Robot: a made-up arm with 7 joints. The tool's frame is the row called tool.
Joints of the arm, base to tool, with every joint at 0 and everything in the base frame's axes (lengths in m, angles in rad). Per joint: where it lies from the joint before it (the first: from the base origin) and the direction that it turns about. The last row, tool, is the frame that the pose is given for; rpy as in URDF.
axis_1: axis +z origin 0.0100 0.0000 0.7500
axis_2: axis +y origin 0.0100 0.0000 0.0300
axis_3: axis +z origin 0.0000 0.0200 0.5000
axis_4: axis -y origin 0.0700 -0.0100 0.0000
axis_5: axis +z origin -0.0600 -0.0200 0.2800
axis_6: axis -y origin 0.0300 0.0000 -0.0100
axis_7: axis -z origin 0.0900 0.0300 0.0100
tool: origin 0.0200 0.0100 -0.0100 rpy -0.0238 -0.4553 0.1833
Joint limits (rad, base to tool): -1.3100..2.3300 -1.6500..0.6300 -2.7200..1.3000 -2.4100..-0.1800 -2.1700..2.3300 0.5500..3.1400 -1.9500..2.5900
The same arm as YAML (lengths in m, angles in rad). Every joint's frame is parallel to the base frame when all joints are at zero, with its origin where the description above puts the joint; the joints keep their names.
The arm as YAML. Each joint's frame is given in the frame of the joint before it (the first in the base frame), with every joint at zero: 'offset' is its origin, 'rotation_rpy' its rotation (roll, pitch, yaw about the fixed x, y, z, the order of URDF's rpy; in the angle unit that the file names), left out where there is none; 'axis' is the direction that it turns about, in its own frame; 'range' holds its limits. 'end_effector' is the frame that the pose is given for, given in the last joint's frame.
length_unit: m
angle_unit: rad
chain:
  - id: axis_1
    offset: [0.01, 0.0, 0.75]
    axis: [0.0, 0.0, 1.0]
    range: [-1.31, 2.33]
  - id: axis_2
    offset: [0.01, 0.0, 0.03]
    axis: [0.0, 1.0, 0.0]
    range: [-1.65, 0.63]
  - id: axis_3
    offset: [0.0, 0.02, 0.5]
    axis: [0.0, 0.0, 1.0]
    range: [-2.72, 1.3]
  - id: axis_4
    offset: [0.07, -0.01, 0.0]
    axis: [0.0, -1.0, 0.0]
    range: [-2.41, -0.18]
  - id: axis_5
    offset: [-0.06, -0.02, 0.28]
    axis: [0.0, 0.0, 1.0]
    range: [-2.17, 2.33]
  - id: axis_6
    offset: [0.03, 0.0, -0.01]
    axis: [0.0, -1.0, 0.0]
    range: [0.55, 3.14]
  - id: axis_7
    offset: [0.09, 0.03, 0.01]
    axis: [0.0, 0.0, -1.0]
    range: [-1.95, 2.59]
end_effector:
  offset: [0.02, 0.01, -0.01]
  rotation_rpy: [-0.0238, -0.4553, 0.1833]

